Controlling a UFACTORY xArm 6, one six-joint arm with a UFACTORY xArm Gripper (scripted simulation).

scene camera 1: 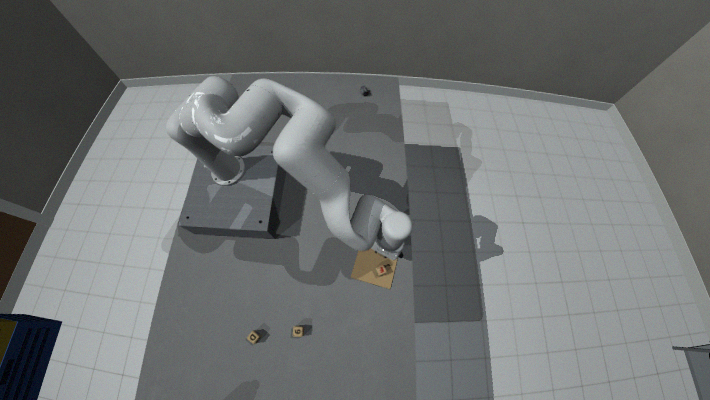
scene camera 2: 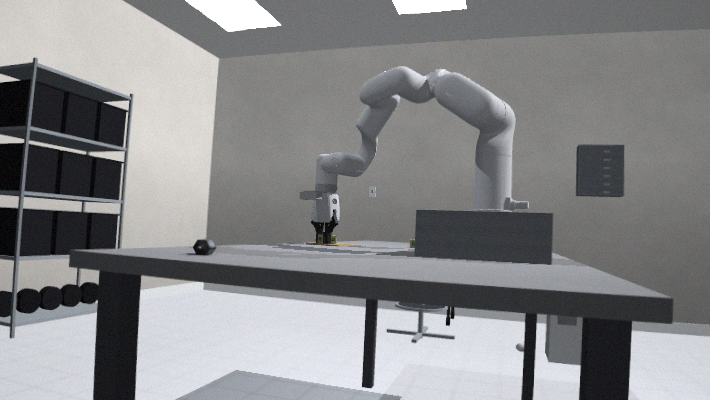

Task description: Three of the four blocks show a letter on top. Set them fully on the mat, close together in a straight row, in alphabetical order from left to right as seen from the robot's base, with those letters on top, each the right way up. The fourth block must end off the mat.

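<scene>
I can see my gripper [scene camera 2: 323, 243]. There is a tan mat [scene camera 1: 366, 261] in the scene as well, and I see it too.
</scene>
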